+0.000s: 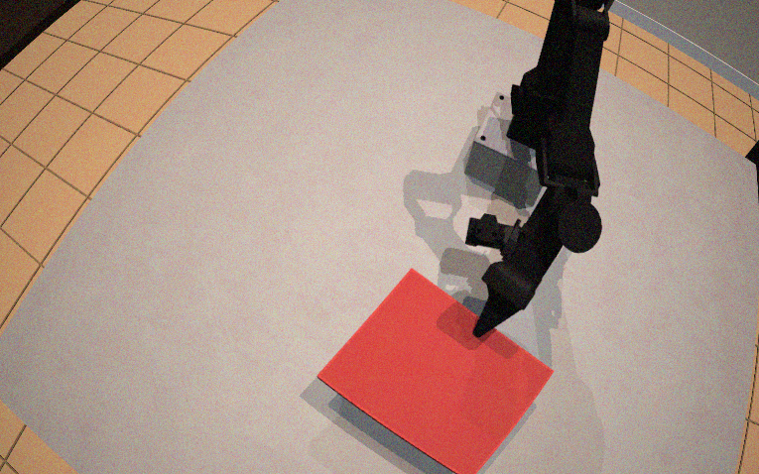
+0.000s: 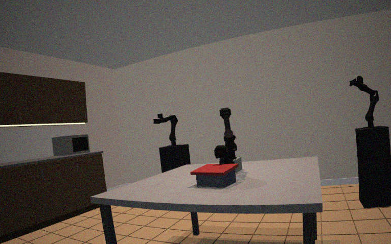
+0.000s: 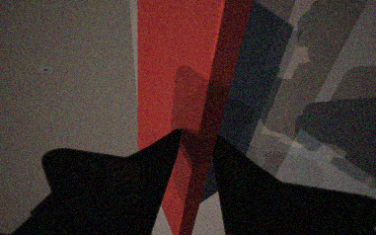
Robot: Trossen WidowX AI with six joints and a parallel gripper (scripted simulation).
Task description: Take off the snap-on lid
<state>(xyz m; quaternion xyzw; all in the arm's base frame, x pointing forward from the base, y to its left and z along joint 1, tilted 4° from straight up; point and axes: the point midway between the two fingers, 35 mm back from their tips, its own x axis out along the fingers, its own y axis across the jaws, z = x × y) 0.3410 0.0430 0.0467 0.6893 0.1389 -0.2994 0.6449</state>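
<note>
Right now the lid is 80 mm ahead of my gripper tip and 20 mm to the right of it. Also, from my gripper tip: storage box 70 mm ahead, 20 mm to the right, 50 mm below.
</note>
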